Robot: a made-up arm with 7 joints. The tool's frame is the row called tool. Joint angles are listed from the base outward. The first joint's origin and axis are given. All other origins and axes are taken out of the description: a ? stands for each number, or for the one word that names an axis. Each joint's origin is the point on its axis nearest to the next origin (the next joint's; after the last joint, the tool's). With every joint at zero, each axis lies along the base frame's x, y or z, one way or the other. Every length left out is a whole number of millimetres.
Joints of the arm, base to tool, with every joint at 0 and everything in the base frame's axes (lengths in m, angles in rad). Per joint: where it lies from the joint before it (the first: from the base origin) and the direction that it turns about. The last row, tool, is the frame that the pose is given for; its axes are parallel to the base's.
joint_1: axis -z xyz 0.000 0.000 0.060
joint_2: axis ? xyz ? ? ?
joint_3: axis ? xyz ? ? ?
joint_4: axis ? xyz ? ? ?
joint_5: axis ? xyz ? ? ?
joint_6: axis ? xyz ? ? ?
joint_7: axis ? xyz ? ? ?
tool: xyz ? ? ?
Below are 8 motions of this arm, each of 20 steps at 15 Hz.
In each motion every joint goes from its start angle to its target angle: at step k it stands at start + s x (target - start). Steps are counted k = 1, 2, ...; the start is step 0. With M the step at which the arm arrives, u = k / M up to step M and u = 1 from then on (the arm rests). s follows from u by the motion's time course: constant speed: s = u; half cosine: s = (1 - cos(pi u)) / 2; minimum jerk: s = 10 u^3 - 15 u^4 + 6 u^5.
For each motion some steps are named. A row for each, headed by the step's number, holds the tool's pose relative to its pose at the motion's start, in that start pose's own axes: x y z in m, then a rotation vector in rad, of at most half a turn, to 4 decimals.
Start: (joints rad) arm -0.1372 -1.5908 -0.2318 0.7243 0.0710 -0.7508 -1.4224
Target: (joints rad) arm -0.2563 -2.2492 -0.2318 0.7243 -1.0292 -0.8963 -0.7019
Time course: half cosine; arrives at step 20
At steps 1, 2, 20:
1: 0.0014 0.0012 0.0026 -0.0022 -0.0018 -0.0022
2: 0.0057 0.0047 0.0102 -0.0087 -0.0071 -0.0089
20: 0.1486 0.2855 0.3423 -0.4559 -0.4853 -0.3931

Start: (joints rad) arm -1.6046 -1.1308 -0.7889 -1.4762 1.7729 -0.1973 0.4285
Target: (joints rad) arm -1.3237 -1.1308 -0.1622 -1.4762 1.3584 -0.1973 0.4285
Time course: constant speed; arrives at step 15
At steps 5, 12, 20:
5: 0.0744 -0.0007 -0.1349 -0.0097 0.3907 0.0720
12: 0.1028 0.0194 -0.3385 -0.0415 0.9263 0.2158
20: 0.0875 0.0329 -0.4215 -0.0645 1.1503 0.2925

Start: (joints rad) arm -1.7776 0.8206 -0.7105 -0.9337 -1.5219 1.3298 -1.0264
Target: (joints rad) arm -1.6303 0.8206 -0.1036 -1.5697 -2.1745 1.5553 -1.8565
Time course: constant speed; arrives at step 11
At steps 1, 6, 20:
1: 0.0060 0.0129 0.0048 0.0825 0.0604 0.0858
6: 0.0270 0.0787 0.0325 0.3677 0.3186 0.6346
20: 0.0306 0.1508 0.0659 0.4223 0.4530 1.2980

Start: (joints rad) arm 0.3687 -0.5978 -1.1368 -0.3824 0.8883 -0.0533 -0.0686
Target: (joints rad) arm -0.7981 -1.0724 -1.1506 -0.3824 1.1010 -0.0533 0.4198
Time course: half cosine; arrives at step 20
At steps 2, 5, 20:
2: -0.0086 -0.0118 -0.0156 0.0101 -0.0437 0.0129
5: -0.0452 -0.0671 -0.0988 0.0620 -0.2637 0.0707
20: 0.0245 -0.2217 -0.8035 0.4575 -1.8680 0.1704

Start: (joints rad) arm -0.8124 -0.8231 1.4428 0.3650 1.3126 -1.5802 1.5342
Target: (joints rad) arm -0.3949 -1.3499 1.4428 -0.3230 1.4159 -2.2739 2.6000
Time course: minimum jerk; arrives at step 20
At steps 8, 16, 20:
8: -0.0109 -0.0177 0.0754 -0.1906 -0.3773 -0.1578
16: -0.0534 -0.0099 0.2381 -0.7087 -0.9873 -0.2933
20: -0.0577 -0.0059 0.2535 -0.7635 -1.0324 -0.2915

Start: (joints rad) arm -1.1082 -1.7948 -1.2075 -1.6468 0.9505 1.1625 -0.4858
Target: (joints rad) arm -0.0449 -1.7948 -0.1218 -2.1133 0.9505 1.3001 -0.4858
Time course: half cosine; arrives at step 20
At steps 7, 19, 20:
7: -0.0180 -0.1391 -0.0611 -0.0107 0.0071 0.4629
19: 0.2033 -0.2345 -0.1865 -0.3253 0.1885 1.7116
20: 0.2054 -0.2332 -0.1876 -0.3293 0.1915 1.7219

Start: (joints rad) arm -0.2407 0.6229 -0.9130 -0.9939 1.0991 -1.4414 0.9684
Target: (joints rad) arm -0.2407 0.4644 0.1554 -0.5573 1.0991 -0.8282 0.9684
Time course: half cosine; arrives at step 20
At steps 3, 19, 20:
3: 0.0000 0.0123 0.0125 -0.0263 -0.0182 0.0408
19: -0.1172 0.2379 0.1943 -0.5635 -0.2909 0.6104
20: -0.1187 0.2394 0.1951 -0.5675 -0.2926 0.6132

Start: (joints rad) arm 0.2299 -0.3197 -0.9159 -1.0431 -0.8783 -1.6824 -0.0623
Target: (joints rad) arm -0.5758 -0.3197 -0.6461 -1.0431 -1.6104 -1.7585 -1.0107
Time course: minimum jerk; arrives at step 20
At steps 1, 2, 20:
1: 0.0000 0.0005 -0.0002 -0.0002 0.0011 0.0001
2: 0.0002 0.0037 -0.0013 -0.0018 0.0083 0.0007
20: -0.0454 0.4566 0.0058 -0.2456 0.8768 0.0002

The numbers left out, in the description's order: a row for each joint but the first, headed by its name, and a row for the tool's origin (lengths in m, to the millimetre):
joint_2: axis +y, xyz -0.090 -0.380 0.000
joint_3: axis -z, xyz -0.010 0.000 -0.350
joint_4: axis +x, xyz -0.240 0.110 0.000
joint_5: axis -y, xyz 0.000 -0.300 0.060
joint_6: axis +z, xyz -0.020 0.000 0.180
joint_7: axis -y, xyz 0.090 -0.060 0.000
tool: xyz 0.000 0.000 -0.030

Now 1 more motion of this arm.
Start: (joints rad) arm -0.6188 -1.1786 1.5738 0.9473 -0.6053 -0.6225 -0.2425
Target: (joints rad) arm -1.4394 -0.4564 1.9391 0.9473 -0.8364 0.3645 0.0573
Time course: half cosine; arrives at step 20
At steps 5, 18, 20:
5: -0.0253 -0.0365 -0.0052 -0.0818 0.0163 -0.0074
18: -0.1299 -0.0999 0.0372 -0.5024 0.3034 0.1741
20: -0.1307 -0.0987 0.0389 -0.5110 0.3171 0.1848

